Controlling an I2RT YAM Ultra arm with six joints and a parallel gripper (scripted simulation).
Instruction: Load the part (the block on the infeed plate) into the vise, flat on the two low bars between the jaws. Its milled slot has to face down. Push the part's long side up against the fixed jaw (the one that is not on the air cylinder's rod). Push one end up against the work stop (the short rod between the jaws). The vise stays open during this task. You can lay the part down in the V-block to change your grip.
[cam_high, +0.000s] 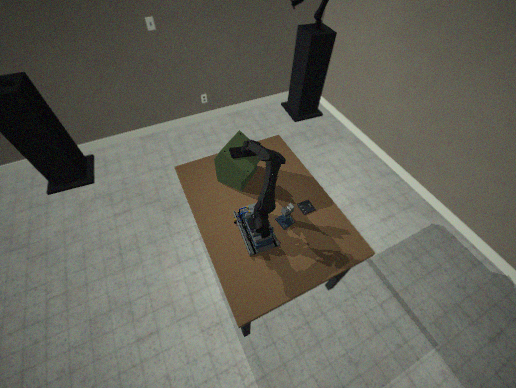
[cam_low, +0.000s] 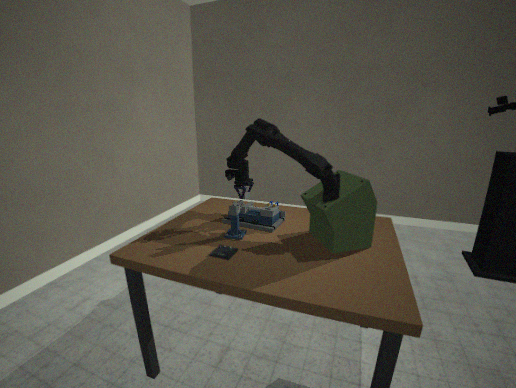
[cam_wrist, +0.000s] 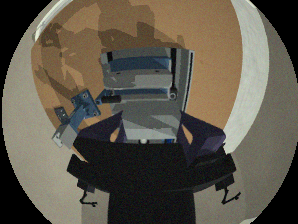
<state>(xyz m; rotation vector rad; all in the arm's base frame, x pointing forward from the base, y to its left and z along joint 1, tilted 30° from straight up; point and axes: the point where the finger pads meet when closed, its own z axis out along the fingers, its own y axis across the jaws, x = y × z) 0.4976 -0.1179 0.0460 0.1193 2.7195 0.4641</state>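
The part is right at my hand. The rest, counted from my hand: vise (7 cm behind, 2 cm to the left, 9 cm below); infeed plate (10 cm behind, 39 cm to the left, 13 cm below).
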